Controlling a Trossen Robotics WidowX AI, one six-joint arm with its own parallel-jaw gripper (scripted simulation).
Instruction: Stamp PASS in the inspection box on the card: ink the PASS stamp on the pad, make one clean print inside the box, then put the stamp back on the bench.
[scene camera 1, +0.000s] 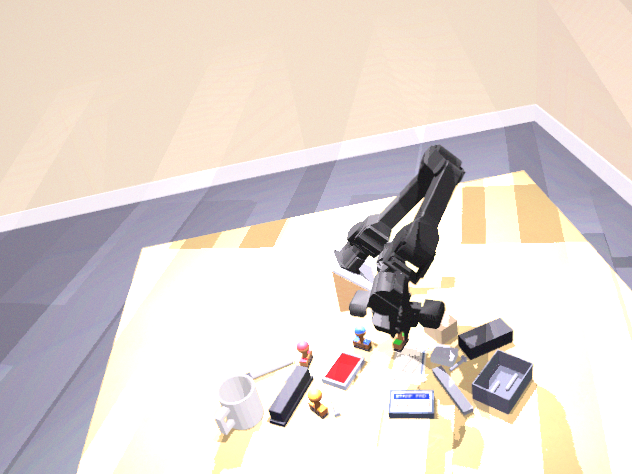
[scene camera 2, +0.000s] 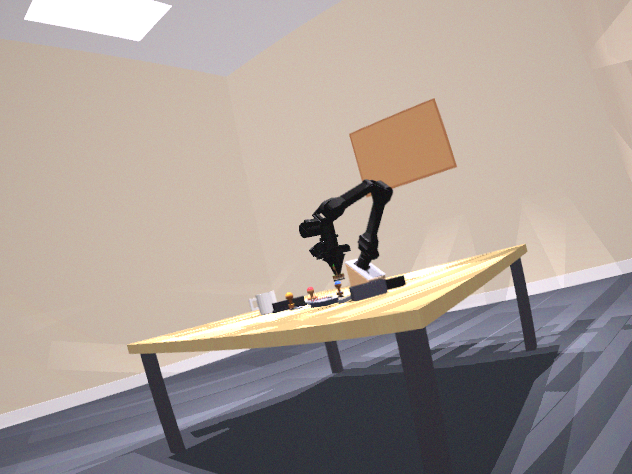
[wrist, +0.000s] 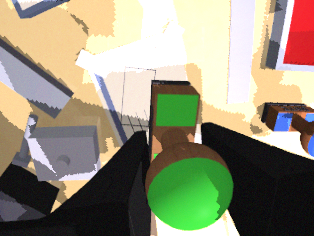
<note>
In view: my gripper (scene camera 1: 400, 338), a green-knobbed stamp (wrist: 186, 181) and a blue-labelled pad tin (scene camera 1: 403, 404).
My gripper shows as well in scene camera 2 (scene camera 2: 337, 274) and in the wrist view (wrist: 174, 136).
</note>
